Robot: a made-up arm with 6 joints.
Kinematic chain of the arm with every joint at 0, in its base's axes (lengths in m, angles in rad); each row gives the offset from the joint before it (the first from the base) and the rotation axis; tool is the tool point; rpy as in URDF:
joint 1: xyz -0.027 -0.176 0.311 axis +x
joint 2: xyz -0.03 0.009 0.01 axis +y
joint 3: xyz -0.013 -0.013 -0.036 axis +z
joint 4: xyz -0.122 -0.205 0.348 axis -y
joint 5: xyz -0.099 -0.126 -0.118 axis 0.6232 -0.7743 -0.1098
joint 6: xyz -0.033 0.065 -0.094 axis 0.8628 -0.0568 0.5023
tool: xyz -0.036 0.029 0.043 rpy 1.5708 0 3.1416
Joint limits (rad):
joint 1: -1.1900..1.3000
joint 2: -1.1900..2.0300
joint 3: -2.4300..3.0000
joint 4: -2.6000..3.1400
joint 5: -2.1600..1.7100
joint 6: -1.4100..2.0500
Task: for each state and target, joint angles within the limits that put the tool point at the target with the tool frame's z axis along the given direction. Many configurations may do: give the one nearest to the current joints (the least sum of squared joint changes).
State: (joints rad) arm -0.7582 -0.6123 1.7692 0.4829 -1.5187 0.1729
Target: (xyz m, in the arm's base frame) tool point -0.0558 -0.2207 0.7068 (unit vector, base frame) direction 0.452 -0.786 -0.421
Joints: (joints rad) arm -0.8436 -1.0330 1.2804 0.5937 -1.8647 -0.0582
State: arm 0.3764 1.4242 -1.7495 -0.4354 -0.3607 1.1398
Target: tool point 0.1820 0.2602 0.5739 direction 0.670 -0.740 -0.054
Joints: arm 0.2111 0.9554 -2.3878 -0.4541 -0.9069 1.2406
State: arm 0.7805 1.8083 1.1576 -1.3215 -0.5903 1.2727
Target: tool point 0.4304 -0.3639 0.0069 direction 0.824 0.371 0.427
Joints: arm 0.4373 1.1885 1.7750 -1.2037 0.1050 1.7275
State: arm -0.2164 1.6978 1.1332 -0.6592 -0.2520 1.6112
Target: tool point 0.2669 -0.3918 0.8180 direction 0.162 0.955 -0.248
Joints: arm -0.6090 0.8327 0.8179 -1.1274 -0.8046 1.1837
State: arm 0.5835 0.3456 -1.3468 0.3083 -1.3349 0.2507
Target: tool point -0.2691 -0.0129 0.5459 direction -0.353 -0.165 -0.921
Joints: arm -0.1338 0.7145 -1.3982 0.7703 -1.3410 -0.4260
